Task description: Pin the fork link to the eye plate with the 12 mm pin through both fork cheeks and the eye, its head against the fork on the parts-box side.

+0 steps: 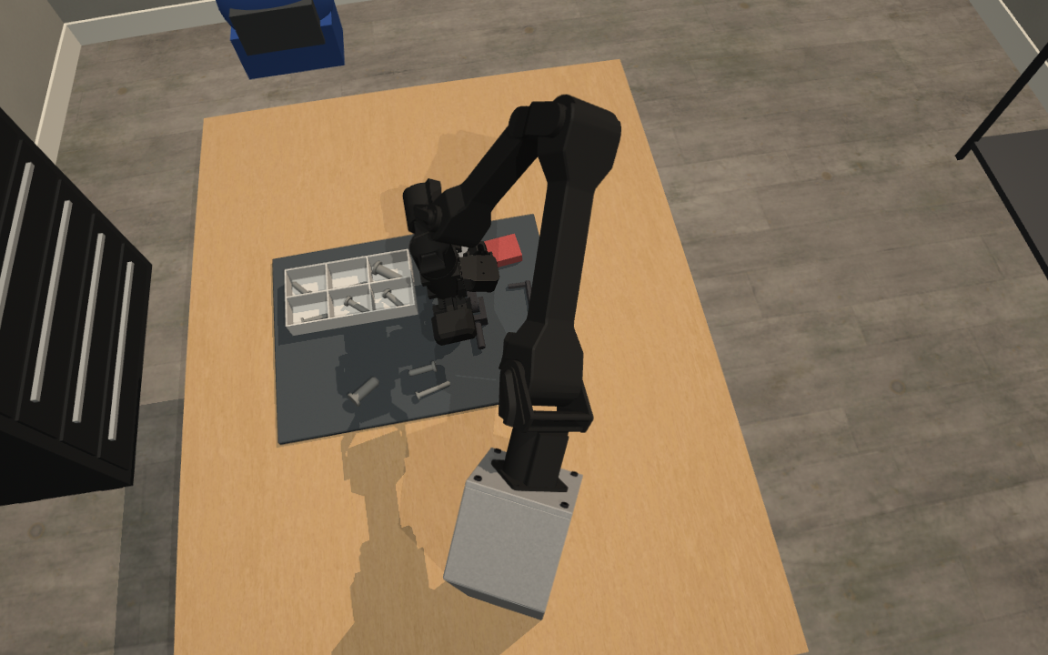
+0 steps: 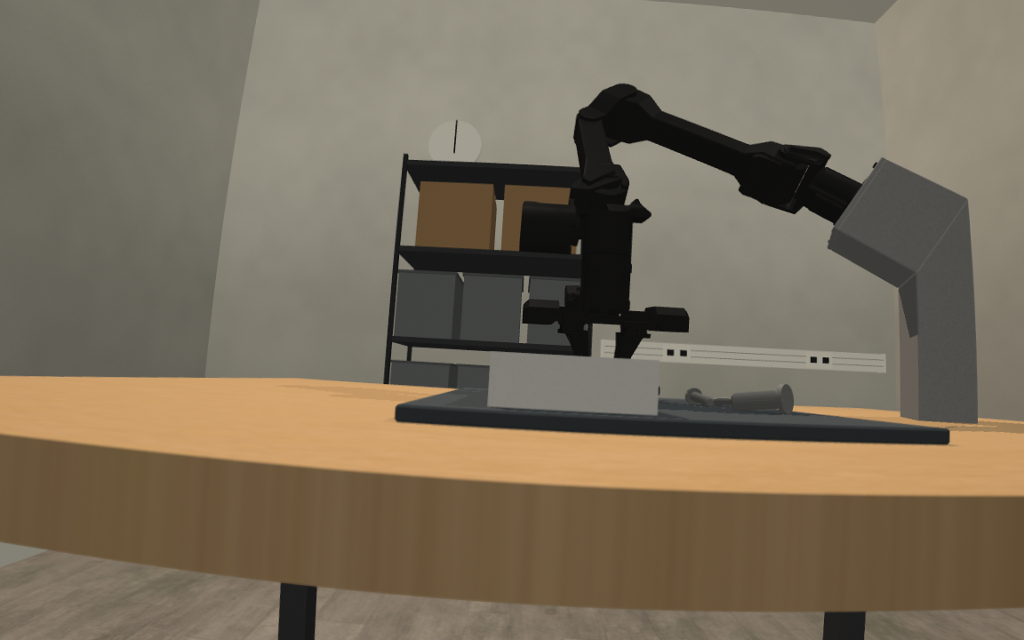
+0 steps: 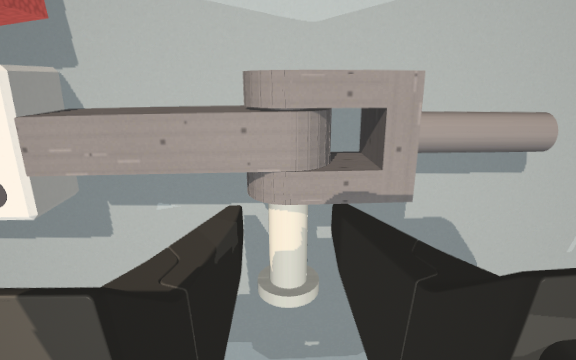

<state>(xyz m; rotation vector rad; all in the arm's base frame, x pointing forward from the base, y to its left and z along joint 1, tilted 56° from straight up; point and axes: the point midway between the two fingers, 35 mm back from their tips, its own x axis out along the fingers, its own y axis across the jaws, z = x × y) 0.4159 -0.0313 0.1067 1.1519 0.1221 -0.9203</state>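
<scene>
Now: hand 3 cm to the left of the grey eye plate and 3 cm above it. Round my hand: long strip: 11 cm to the right, 4 cm below, 4 cm behind; then dark mat: 6 cm to the left, 5 cm below, 3 cm ahead; then mount block: 7 cm ahead, 6 cm to the right, 2 cm below.
</scene>
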